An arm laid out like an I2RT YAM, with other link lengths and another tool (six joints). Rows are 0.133 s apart.
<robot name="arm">
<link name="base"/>
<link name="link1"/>
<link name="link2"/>
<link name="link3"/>
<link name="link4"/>
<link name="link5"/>
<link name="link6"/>
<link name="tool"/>
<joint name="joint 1" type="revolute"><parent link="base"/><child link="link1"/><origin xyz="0.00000 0.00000 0.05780" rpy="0.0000 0.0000 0.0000"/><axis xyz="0 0 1"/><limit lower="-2.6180" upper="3.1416"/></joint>
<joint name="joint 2" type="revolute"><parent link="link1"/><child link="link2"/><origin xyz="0.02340 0.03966 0.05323" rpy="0.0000 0.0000 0.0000"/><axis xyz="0 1 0"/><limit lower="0.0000" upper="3.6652"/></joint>
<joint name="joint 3" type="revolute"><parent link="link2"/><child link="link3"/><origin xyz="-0.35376 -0.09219 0.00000" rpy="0.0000 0.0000 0.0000"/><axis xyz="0 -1 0"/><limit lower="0.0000" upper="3.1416"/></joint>
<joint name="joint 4" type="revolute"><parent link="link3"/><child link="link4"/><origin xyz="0.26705 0.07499 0.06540" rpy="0.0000 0.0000 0.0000"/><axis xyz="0 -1 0"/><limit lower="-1.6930" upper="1.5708"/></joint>
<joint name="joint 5" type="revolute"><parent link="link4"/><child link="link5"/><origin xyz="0.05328 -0.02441 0.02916" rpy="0.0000 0.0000 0.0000"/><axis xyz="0 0 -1"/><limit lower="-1.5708" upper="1.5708"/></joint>
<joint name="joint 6" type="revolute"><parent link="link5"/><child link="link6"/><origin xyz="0.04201 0.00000 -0.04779" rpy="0.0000 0.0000 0.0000"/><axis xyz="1 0 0"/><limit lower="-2.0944" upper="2.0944"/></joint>
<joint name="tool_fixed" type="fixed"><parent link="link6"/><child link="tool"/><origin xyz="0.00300 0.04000 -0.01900" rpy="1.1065 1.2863 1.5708"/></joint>
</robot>
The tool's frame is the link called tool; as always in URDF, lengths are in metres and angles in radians.
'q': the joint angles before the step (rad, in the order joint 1, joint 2, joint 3, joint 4, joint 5, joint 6). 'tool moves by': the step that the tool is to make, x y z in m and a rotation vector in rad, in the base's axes. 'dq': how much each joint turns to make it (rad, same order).
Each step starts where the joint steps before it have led.
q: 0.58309, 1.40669, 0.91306, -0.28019, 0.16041, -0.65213
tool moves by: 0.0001, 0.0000, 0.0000, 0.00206, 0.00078, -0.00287
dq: -0.00065, 0.00008, -0.00005, 0.00011, 0.00008, 0.00313
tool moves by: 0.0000, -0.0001, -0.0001, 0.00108, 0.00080, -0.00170
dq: -0.00060, -0.00008, -0.00047, 0.00004, -0.00015, 0.00175
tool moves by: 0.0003, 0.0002, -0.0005, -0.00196, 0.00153, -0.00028
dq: 0.00021, 0.00218, 0.00014, -0.00028, 0.00090, -0.00023
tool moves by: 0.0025, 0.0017, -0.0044, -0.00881, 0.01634, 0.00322
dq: -0.00028, 0.01845, 0.00015, 0.00003, -0.00362, -0.00135
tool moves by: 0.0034, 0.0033, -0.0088, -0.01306, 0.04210, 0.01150
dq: 0.00034, 0.03541, -0.00028, -0.00669, -0.01655, 0.00025
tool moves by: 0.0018, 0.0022, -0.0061, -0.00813, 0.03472, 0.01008
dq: 0.00028, 0.02499, 0.00057, -0.00915, -0.01571, 0.00070
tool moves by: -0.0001, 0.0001, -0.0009, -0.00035, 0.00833, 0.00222
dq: -0.00046, 0.00325, -0.00027, -0.00372, -0.00501, 0.00070
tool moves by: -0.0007, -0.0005, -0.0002, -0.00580, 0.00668, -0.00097
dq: 0.00014, 0.00039, 0.00029, -0.00868, 0.00161, 0.00011
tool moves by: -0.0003, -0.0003, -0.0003, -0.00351, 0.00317, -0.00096
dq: -0.00005, 0.00048, -0.00034, -0.00376, 0.00150, -0.00004
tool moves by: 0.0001, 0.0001, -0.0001, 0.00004, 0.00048, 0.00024
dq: 0.00004, 0.00064, 0.00020, 0.00006, -0.00036, 0.00003
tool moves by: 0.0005, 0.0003, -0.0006, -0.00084, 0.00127, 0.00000
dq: -0.00009, 0.00280, 0.00029, 0.00099, -0.00005, -0.00007
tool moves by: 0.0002, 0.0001, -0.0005, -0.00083, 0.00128, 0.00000
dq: -0.00010, 0.00165, -0.00035, 0.00048, -0.00007, -0.00007
